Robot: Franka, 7 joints.
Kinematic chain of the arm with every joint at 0, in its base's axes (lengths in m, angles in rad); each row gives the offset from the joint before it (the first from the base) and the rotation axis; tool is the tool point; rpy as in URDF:
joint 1: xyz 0 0 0.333 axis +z
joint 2: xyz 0 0 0 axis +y
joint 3: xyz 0 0 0.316 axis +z
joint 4: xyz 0.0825 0 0 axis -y
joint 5: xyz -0.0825 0 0.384 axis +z
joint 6: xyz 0 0 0 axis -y
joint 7: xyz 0.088 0 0 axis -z
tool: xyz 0 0 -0.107 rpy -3.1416 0 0
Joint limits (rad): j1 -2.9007..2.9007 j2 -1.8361..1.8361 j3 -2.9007..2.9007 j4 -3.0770..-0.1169 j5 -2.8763..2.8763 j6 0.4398..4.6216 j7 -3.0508..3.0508
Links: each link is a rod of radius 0.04 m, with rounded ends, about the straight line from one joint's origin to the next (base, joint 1, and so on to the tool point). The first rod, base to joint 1, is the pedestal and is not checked.
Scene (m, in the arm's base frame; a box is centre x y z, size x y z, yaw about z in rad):
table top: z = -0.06
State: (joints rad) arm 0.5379 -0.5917 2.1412 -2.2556 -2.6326 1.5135 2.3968
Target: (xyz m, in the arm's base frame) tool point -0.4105 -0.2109 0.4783
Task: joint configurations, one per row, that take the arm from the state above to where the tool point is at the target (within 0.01 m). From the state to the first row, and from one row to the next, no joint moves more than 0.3 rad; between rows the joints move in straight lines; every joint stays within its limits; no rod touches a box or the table.
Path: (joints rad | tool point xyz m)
1: 0.6953 -0.3208 2.3426 -2.3685 -2.6567 1.4127 2.3968 | -0.5423 0.0969 0.3443
2: 0.8526 -0.0498 2.5440 -2.4813 -2.6808 1.3120 2.3968 | -0.5079 -0.0768 0.4005
3: 1.0100 0.2211 2.7454 -2.5942 -2.7049 1.2112 2.3968 | -0.4105 -0.2109 0.4783

